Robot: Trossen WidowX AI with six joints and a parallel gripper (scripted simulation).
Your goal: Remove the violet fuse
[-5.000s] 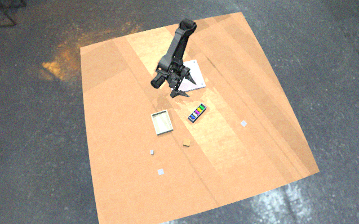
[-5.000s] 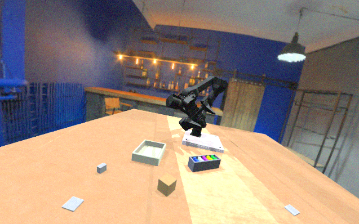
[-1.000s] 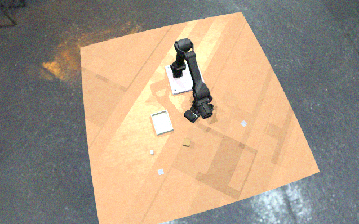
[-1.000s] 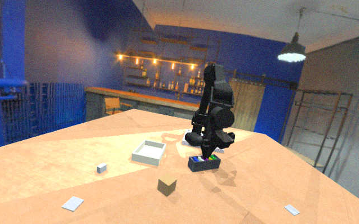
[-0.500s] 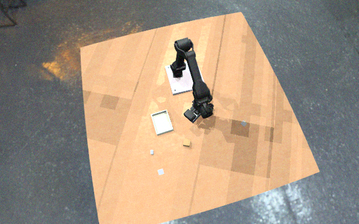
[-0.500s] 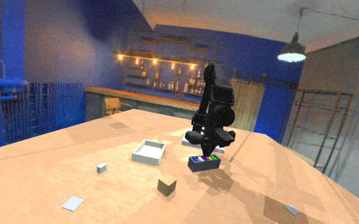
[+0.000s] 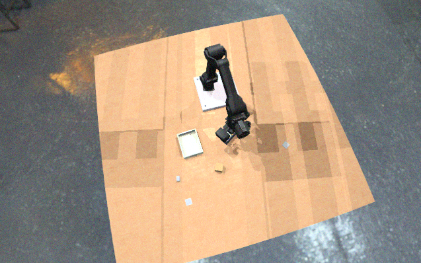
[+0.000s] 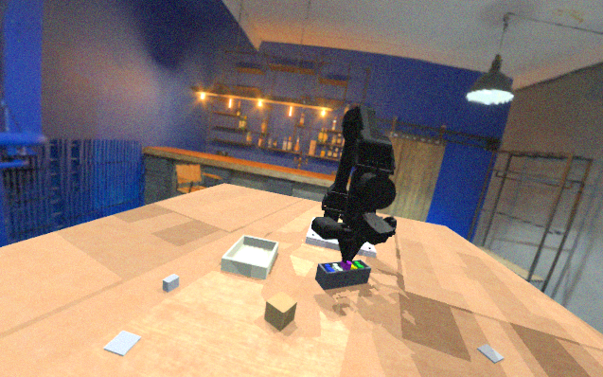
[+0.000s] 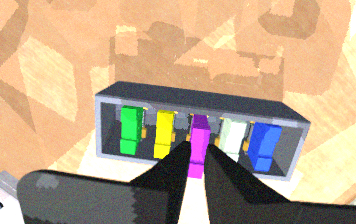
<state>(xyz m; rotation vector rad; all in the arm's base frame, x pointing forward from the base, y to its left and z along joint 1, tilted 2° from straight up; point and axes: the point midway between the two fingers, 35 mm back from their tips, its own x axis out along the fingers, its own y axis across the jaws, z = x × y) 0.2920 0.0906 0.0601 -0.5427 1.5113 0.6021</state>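
My gripper tip is now 220 mm to the left of the pale tray, 50 mm above it and 40 mm short of it. From my gripper tip the other things lie so: violet fuse (10 mm below); then brown cube (180 mm ahead, 80 mm to the right, 30 mm below).
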